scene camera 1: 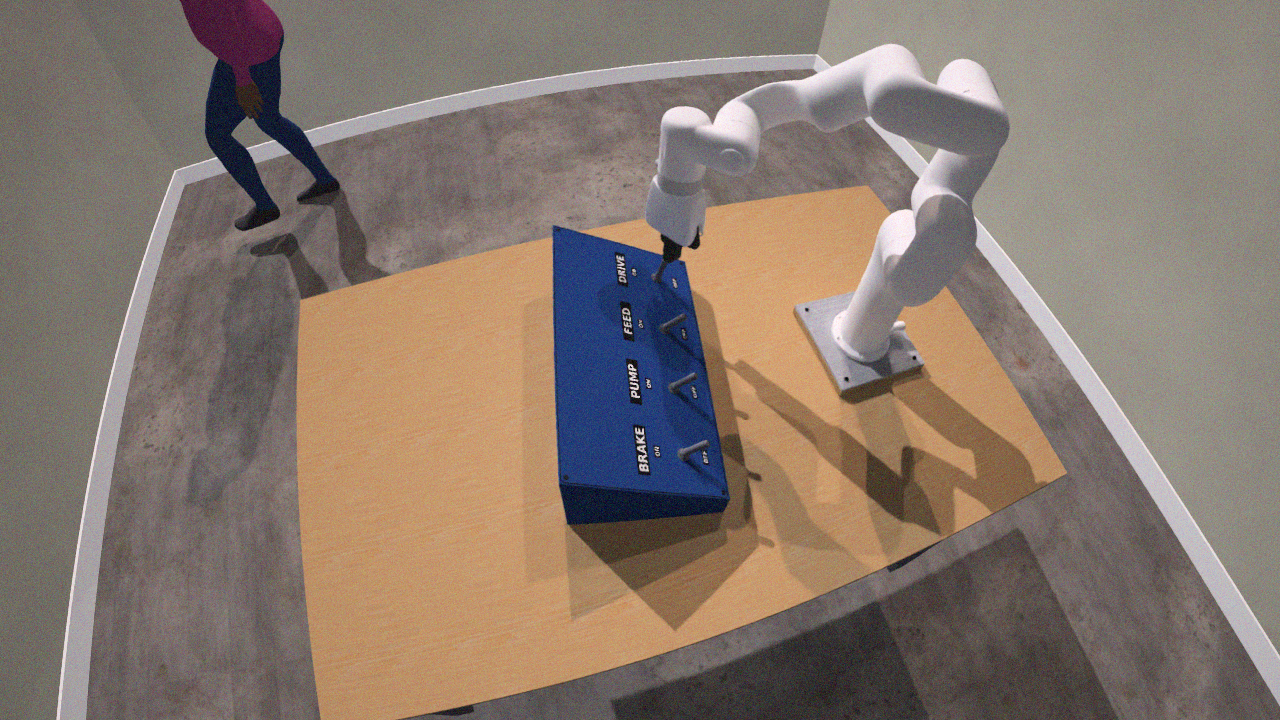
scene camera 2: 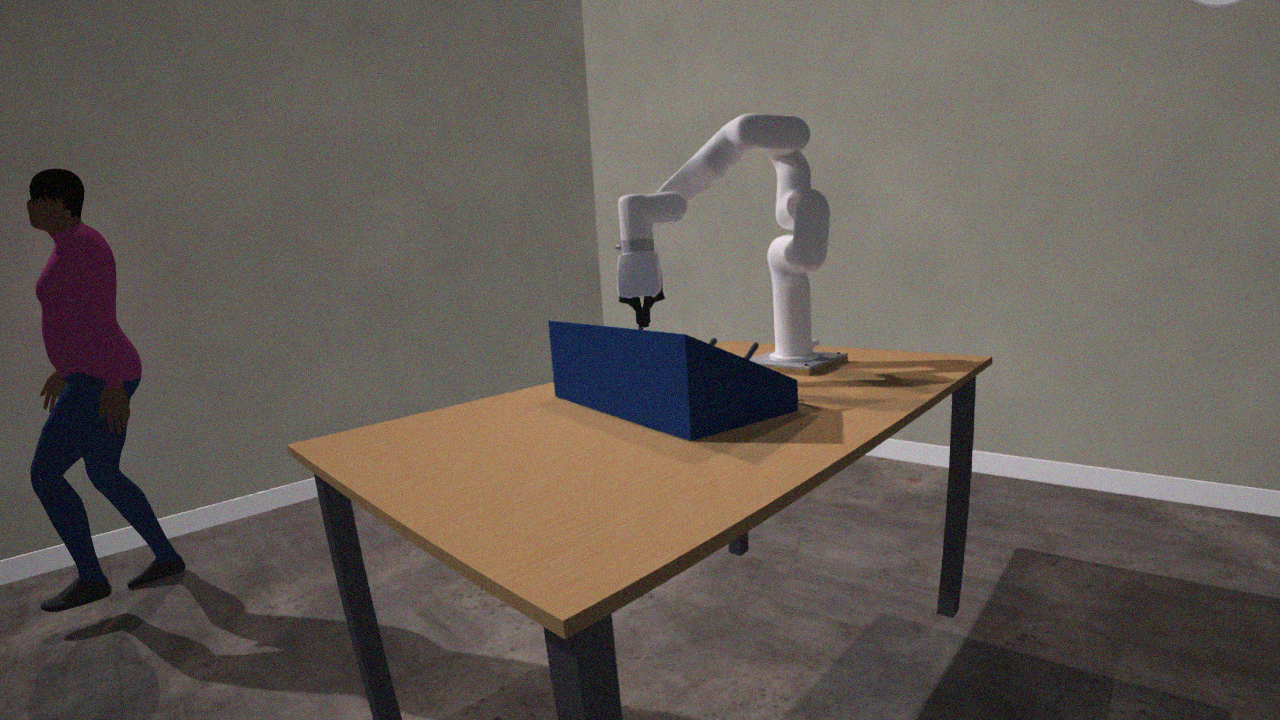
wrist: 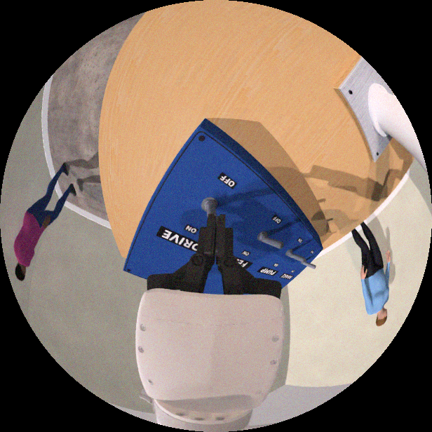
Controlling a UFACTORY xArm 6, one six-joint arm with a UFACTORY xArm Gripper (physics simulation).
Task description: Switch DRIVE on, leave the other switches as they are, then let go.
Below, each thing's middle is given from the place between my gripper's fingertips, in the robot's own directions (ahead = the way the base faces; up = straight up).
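Blue switch panel [scene camera 1: 622,426]: my gripper 12 cm short of it, 17 cm to the right of it, 6 cm above it.
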